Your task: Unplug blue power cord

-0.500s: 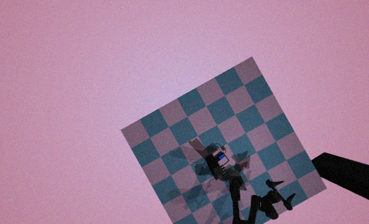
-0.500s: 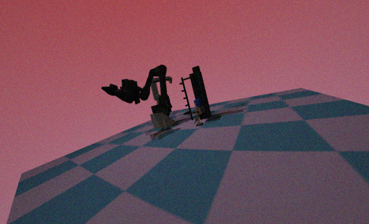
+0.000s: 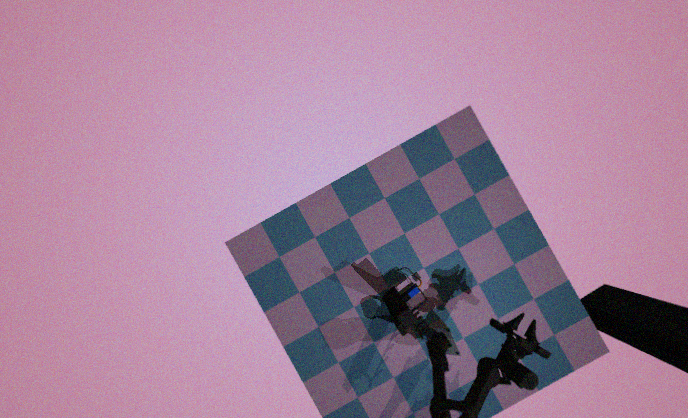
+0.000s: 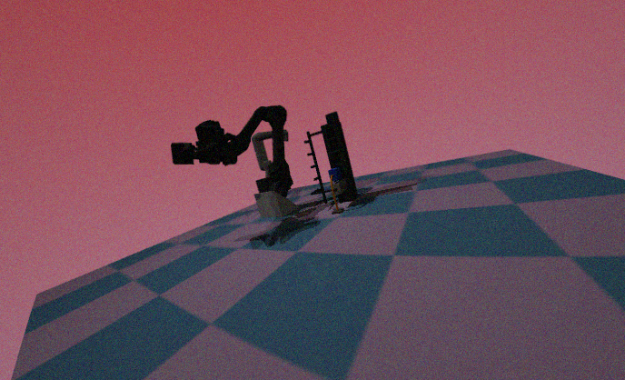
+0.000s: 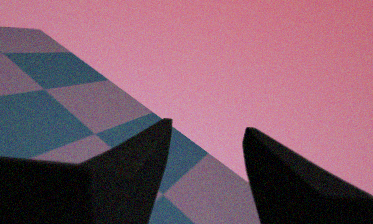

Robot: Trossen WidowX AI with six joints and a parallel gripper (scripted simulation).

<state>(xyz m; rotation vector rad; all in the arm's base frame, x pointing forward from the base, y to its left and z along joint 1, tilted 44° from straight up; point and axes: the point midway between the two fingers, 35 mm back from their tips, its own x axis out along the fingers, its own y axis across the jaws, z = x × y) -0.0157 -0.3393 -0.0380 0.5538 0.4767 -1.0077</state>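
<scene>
My gripper tip is now 24 cm short of the blue plug, 32 cm to the right of it and 14 cm above it. Round my gripper tip: power strip: 23 cm ahead, 39 cm to the left, 12 cm below.
</scene>
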